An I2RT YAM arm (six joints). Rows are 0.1 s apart.
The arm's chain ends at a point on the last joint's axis. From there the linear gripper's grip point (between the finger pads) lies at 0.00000 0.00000 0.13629 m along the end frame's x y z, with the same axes.
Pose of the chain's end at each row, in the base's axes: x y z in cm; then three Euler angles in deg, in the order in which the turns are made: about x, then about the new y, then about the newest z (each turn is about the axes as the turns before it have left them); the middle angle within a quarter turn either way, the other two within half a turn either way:
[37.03, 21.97, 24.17, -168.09, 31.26, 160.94]
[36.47, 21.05, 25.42, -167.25, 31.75, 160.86]
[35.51, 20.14, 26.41, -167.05, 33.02, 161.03]
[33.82, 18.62, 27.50, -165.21, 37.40, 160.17]
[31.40, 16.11, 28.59, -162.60, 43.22, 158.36]
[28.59, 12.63, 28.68, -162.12, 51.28, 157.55]
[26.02, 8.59, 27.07, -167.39, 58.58, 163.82]
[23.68, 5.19, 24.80, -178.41, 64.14, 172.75]
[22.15, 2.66, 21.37, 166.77, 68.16, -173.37]
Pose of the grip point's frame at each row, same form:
[44.10, 24.37, 12.77, -168.09, 31.26, 160.94]
[43.64, 23.61, 14.12, -167.25, 31.75, 160.86]
[42.94, 22.70, 15.27, -167.05, 33.02, 161.03]
[42.10, 21.38, 17.03, -165.21, 37.40, 160.17]
[40.73, 19.08, 19.11, -162.60, 43.22, 158.36]
[39.22, 15.25, 20.57, -162.12, 51.28, 157.55]
[37.65, 10.14, 20.14, -167.39, 58.58, 163.82]
[35.94, 5.35, 18.86, -178.41, 64.14, 172.75]
[34.80, 1.50, 16.43, 166.77, 68.16, -173.37]

